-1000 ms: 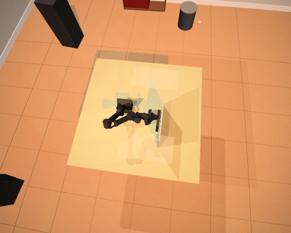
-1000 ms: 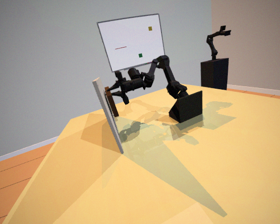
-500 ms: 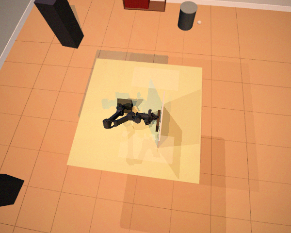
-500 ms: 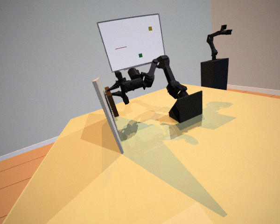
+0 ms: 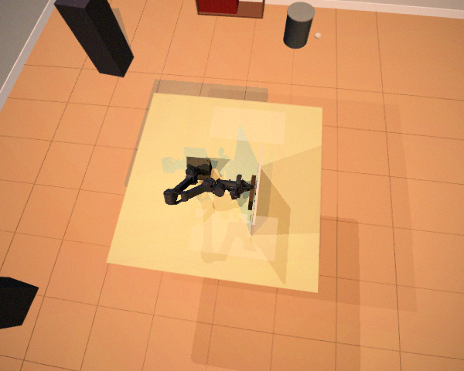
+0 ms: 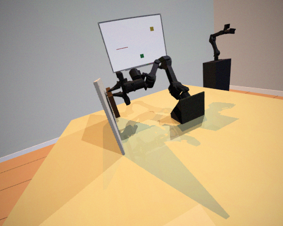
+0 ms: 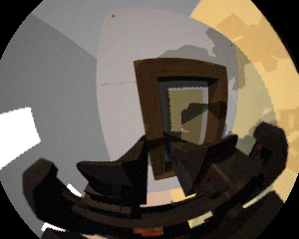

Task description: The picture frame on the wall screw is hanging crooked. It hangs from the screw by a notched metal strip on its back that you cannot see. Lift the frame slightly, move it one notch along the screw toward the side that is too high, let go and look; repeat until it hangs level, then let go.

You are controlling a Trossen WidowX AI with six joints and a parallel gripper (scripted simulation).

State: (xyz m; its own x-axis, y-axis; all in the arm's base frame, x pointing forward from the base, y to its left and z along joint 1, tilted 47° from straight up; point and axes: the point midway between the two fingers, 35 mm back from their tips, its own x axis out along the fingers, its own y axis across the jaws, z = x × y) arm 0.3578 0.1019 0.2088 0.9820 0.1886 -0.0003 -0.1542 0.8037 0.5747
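The brown picture frame lies 1 cm to the right of my gripper tip and 5 cm below it. Also, from my gripper tip: upright wall panel (2 cm ahead, 1 cm to the left, 7 cm below).
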